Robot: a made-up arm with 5 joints.
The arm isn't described. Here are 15 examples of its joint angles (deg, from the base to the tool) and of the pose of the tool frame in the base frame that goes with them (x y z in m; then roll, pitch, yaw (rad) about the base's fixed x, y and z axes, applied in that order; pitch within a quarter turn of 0, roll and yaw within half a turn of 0).
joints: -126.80 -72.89 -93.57 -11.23 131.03
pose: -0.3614 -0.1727 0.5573 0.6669 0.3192 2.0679
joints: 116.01 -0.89 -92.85 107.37 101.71
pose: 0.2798 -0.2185 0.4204 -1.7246 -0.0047 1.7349
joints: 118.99 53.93 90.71 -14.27 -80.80
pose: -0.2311 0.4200 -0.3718 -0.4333 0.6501 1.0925
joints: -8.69 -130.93 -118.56 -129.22 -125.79
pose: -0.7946 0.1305 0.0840 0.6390 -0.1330 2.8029
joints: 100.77 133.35 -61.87 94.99 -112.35
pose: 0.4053 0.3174 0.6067 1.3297 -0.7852 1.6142
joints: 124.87 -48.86 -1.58 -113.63 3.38
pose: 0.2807 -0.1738 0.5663 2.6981 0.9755 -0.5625
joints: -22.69 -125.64 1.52 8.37 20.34
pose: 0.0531 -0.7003 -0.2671 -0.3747 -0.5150 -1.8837
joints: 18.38 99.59 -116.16 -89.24 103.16
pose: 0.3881 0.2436 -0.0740 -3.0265 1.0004 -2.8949
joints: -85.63 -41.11 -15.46 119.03 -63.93
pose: -0.7523 -0.0014 -0.0875 1.8021 -0.0006 2.9004
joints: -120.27 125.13 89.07 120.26 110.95
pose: 0.2240 -0.0282 0.0641 -0.2014 0.4396 2.2786
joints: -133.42 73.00 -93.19 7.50 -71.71
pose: -0.9023 -0.1315 -0.1061 1.4080 0.8247 3.1126
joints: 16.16 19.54 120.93 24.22 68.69
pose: 0.2205 -0.1681 0.7300 2.3698 0.1694 -0.8108
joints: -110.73 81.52 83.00 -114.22 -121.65
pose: 0.5551 0.3636 0.4550 -0.0378 -0.7402 0.4879
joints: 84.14 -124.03 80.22 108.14 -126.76
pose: 0.0623 -0.4811 0.5753 0.5174 -0.4076 -0.6318
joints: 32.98 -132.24 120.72 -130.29 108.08
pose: -0.3365 -0.1842 0.2763 -1.0046 0.7590 2.4148
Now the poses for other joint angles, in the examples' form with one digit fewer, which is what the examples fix.
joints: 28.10 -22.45 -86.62 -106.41 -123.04
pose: 0.420 -0.737 -0.327 0.954 0.621 -1.419
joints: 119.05 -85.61 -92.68 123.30 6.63
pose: 0.692 -0.031 0.054 -0.340 -0.451 0.657
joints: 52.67 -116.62 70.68 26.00 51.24
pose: -0.208 -0.504 0.589 1.920 0.353 -2.912
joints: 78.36 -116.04 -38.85 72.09 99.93
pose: 0.404 -0.229 0.310 2.297 -0.681 -2.924
